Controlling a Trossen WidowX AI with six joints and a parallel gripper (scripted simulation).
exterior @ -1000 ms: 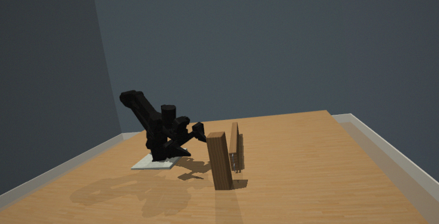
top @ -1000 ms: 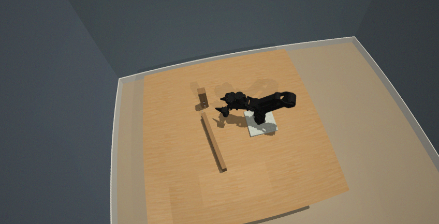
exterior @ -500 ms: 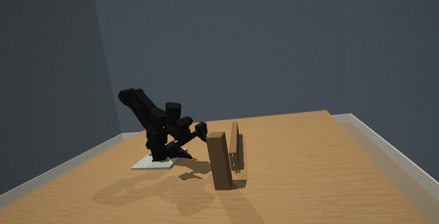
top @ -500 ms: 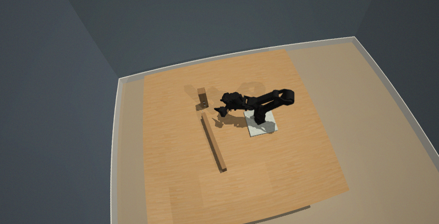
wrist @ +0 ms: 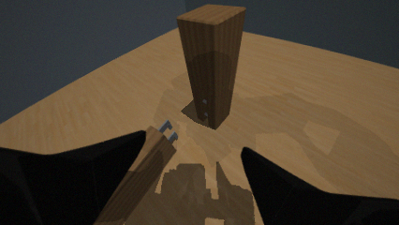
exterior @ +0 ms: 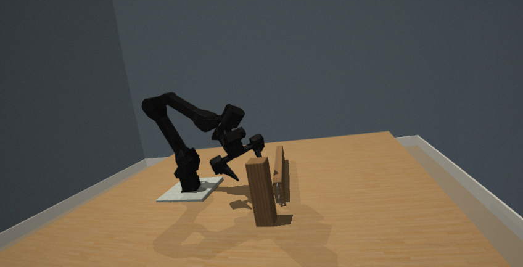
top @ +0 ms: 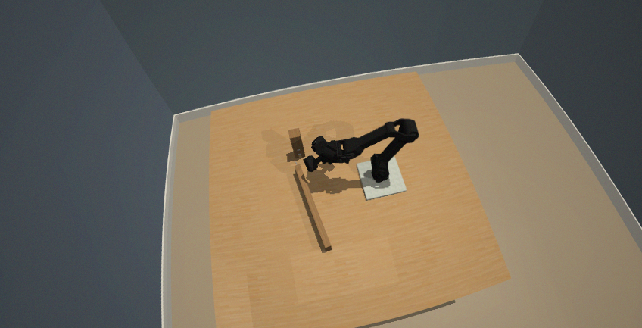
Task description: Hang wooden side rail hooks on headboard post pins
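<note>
Right now my gripper tip is 3 cm short of the wooden headboard post, 10 cm to the left of it and 3 cm above it.
</note>
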